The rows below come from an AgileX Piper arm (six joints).
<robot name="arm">
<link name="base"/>
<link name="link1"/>
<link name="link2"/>
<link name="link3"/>
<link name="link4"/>
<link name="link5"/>
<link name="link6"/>
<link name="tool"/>
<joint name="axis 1" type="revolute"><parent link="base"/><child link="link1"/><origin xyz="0.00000 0.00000 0.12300" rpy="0.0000 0.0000 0.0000"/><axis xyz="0 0 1"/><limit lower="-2.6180" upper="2.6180"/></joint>
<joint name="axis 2" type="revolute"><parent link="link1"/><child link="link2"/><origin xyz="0.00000 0.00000 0.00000" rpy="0.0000 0.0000 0.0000"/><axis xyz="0 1 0"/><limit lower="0.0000" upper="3.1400"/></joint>
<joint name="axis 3" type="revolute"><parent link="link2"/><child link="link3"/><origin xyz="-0.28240 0.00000 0.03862" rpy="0.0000 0.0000 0.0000"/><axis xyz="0 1 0"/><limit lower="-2.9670" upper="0.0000"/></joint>
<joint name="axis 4" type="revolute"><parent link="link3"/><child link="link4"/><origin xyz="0.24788 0.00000 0.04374" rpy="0.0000 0.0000 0.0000"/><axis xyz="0.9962 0 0.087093"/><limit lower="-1.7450" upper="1.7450"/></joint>
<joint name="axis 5" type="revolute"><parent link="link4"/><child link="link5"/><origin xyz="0.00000 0.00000 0.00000" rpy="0.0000 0.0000 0.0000"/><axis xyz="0 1 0"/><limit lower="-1.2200" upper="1.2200"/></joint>
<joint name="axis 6" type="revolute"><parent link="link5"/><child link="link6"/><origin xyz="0.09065 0.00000 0.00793" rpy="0.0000 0.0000 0.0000"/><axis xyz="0.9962 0 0.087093"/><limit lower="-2.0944" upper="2.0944"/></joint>
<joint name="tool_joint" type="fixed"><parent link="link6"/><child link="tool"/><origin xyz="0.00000 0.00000 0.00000" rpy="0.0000 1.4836 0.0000"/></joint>
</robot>
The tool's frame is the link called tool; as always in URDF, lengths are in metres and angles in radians.
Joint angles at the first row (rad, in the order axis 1, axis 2, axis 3, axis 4, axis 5, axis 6):
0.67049, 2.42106, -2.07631, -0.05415, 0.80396, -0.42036
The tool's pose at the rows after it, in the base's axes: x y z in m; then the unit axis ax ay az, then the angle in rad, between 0 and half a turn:
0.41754 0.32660 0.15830 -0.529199 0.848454 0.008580 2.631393
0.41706 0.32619 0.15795 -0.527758 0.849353 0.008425 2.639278
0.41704 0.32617 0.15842 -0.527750 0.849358 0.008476 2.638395
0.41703 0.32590 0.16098 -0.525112 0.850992 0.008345 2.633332
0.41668 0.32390 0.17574 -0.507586 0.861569 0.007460 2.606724
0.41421 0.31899 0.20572 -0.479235 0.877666 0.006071 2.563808
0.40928 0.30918 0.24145 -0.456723 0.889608 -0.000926 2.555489
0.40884 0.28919 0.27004 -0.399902 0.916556 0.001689 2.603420
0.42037 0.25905 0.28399 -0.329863 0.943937 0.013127 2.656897
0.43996 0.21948 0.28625 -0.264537 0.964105 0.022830 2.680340
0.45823 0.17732 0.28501 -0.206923 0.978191 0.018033 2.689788
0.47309 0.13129 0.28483 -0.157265 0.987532 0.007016 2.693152
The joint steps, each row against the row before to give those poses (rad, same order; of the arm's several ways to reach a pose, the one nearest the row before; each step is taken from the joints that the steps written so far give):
0.00000, -0.00001, 0.00003, 0.00001, 0.00087, 0.00289
0.00001, 0.00000, 0.00000, -0.00001, 0.00794, 0.00318
-0.00001, -0.00087, -0.00003, 0.00000, 0.00002, 0.00000
0.00000, -0.00482, 0.00001, -0.00314, -0.00001, 0.00768
0.00000, -0.02806, 0.00004, -0.02024, 0.00331, 0.05008
0.00000, -0.05613, -0.00443, -0.03273, 0.02172, 0.07725
-0.00454, -0.05877, -0.03089, -0.02423, 0.08638, 0.04608
-0.03014, -0.03542, -0.05828, 0.00738, 0.14245, 0.07777
-0.06828, -0.00551, -0.05537, 0.03729, 0.10773, 0.06511
-0.09597, -0.00112, -0.01077, 0.03871, 0.02852, 0.03349
-0.09507, 0.00183, 0.00001, 0.00917, 0.00757, 0.02217
-0.09863, -0.00001, 0.00002, 0.00071, 0.00451, 0.00226

